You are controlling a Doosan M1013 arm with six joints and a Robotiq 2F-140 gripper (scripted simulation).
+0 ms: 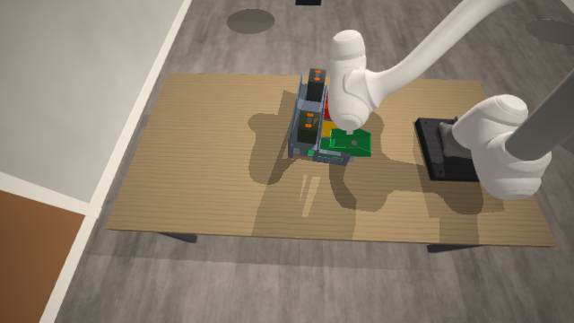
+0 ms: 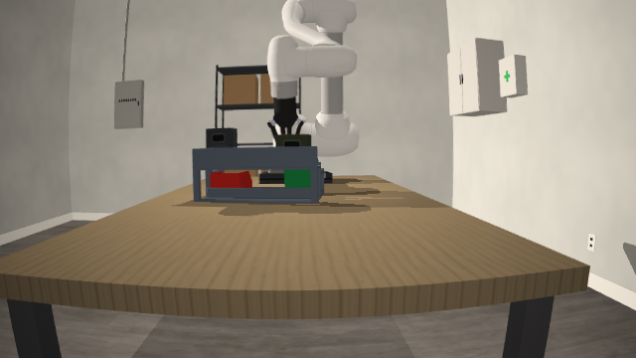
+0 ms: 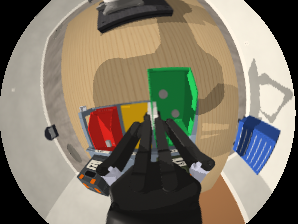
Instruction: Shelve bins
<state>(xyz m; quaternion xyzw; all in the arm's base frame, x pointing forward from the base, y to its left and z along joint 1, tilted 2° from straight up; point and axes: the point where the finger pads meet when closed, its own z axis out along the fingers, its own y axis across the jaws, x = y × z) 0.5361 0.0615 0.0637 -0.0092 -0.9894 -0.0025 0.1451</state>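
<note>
The green bin lies 5 cm to the left of my hand, 4 cm below it and 1 cm behind it. From my hand the other things lie so: red bin 18 cm to the right, 8 cm below, 8 cm ahead.
</note>
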